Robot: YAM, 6 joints.
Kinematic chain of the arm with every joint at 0, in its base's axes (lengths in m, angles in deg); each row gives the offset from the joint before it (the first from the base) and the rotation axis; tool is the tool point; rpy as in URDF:
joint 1: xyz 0 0 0.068 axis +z
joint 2: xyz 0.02 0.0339 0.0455 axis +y
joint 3: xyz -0.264 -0.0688 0 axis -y
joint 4: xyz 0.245 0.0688 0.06 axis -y
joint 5: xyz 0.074 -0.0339 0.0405 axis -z
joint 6: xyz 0.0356 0 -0.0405 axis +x
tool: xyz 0 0 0 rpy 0 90 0
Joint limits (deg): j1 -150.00..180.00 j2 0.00..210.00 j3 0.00..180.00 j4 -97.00..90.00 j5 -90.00..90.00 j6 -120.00..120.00
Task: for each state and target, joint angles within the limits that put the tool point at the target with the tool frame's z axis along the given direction. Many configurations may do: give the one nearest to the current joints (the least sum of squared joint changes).
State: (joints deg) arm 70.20 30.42 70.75 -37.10 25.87 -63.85
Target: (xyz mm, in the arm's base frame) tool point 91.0 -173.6 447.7 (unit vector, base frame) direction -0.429 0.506 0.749
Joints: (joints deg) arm 119.01 0.12 81.73 -32.59 -7.45 -63.85
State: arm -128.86 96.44 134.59 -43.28 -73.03 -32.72
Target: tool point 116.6 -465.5 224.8 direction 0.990 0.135 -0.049
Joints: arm -80.18 128.34 106.78 -32.32 -86.52 -32.72
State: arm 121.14 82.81 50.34 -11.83 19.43 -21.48
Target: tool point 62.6 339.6 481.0 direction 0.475 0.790 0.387
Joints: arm 81.66 86.17 86.09 24.54 20.82 -21.48
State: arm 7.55 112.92 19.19 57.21 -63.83 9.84
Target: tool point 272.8 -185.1 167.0 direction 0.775 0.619 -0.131
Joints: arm -40.19 99.83 46.60 19.02 -76.53 9.84
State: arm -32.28 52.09 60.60 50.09 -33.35 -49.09
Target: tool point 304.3 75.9 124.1 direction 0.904 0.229 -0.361
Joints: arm 13.98 100.96 31.24 48.56 -0.22 -49.09
